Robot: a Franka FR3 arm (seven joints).
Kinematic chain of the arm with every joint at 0, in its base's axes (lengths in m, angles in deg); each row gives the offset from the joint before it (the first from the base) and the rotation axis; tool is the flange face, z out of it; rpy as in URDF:
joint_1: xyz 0 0 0.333 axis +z
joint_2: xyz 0 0 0 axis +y
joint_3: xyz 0 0 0.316 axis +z
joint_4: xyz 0.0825 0 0 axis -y
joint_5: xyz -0.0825 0 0.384 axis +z
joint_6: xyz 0 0 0 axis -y
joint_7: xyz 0.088 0 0 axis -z
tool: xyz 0 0 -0.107 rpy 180 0 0
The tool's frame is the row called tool.
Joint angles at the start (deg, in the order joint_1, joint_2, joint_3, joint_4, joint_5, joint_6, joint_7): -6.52 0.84 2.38 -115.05 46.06 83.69 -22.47
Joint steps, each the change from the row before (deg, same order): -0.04 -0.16 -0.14 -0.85 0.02 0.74 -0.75; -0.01 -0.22 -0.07 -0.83 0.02 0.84 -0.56; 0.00 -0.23 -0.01 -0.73 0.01 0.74 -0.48; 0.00 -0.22 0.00 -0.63 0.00 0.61 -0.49; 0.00 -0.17 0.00 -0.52 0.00 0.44 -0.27; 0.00 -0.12 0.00 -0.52 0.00 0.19 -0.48
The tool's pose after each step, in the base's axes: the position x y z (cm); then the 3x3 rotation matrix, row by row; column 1 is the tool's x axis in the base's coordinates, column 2 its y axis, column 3 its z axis. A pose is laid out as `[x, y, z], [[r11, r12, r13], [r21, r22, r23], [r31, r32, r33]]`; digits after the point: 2 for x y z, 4 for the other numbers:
[50.47, 4.49, 44.41], [[0.9402, -0.0032, -0.3406], [0.2678, -0.6110, 0.7449], [-0.2105, -0.7916, -0.5737]]
[50.32, 4.36, 44.00], [[0.9430, -0.0013, -0.3329], [0.2625, -0.6120, 0.7460], [-0.2047, -0.7908, -0.5768]]
[50.17, 4.29, 43.67], [[0.9452, 0.0013, -0.3266], [0.2587, -0.6132, 0.7463], [-0.1993, -0.7899, -0.5799]]
[50.02, 4.24, 43.40], [[0.9469, 0.0051, -0.3215], [0.2568, -0.6140, 0.7464], [-0.1936, -0.7893, -0.5827]]
[49.89, 4.20, 43.17], [[0.9479, 0.0058, -0.3185], [0.2546, -0.6149, 0.7464], [-0.1915, -0.7886, -0.5844]]
[49.71, 4.20, 42.90], [[0.9475, 0.0087, -0.3197], [0.2575, -0.6135, 0.7465], [-0.1896, -0.7897, -0.5835]]

